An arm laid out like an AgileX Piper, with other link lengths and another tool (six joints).
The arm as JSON. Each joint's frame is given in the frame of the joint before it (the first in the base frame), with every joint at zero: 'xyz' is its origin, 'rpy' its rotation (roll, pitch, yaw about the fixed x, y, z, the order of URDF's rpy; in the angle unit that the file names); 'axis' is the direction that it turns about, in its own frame. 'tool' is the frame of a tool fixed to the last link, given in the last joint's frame.
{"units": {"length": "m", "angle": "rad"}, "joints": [
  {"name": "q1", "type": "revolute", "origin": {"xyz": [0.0, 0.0, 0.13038], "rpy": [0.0, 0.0, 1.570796]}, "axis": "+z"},
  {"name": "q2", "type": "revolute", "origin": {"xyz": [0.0, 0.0, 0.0], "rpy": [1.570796, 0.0, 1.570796]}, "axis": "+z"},
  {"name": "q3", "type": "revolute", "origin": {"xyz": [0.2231, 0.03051, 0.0], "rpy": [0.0, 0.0, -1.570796]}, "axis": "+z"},
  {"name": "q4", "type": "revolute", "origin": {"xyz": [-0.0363, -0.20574, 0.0], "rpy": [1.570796, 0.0, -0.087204]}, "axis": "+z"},
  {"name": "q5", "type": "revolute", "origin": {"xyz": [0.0, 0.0, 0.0], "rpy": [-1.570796, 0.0, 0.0]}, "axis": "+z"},
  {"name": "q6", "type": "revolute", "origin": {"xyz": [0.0, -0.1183, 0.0], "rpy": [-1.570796, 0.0, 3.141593]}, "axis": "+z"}
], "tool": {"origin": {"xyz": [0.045, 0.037, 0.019], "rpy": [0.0, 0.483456, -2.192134]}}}
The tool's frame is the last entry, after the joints.
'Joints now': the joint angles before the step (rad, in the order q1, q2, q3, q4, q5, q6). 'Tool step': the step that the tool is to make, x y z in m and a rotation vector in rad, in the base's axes. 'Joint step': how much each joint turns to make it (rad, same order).
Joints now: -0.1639, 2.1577, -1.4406, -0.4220, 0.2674, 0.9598
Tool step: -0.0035, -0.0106, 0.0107, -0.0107, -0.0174, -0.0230
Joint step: -0.0248, -0.0253, -0.0002, -0.0069, 0.0070, -0.0002
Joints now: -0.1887, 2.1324, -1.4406, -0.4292, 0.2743, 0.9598
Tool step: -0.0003, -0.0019, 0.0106, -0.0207, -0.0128, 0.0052
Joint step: -0.0029, -0.0234, -0.0003, -0.0191, 0.0079, -0.0003
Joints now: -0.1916, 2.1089, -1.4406, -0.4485, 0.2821, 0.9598
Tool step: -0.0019, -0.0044, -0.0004, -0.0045, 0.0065, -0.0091
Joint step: -0.0101, 0.0009, -0.0003, -0.0050, 0.0054, -0.0003
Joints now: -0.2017, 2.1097, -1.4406, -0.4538, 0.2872, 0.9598
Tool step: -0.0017, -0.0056, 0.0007, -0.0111, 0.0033, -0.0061
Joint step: -0.0131, 0.0001, 0.0000, -0.0137, 0.0010, 0.0002
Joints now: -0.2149, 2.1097, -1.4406, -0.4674, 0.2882, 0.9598
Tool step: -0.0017, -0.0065, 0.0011, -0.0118, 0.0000, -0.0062
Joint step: -0.0158, 0.0000, -0.0001, -0.0136, -0.0030, -0.0013
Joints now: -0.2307, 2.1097, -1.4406, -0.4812, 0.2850, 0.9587
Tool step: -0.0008, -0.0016, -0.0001, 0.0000, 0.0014, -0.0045
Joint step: -0.0039, 0.0001, -0.0002, 0.0003, 0.0017, -0.0002
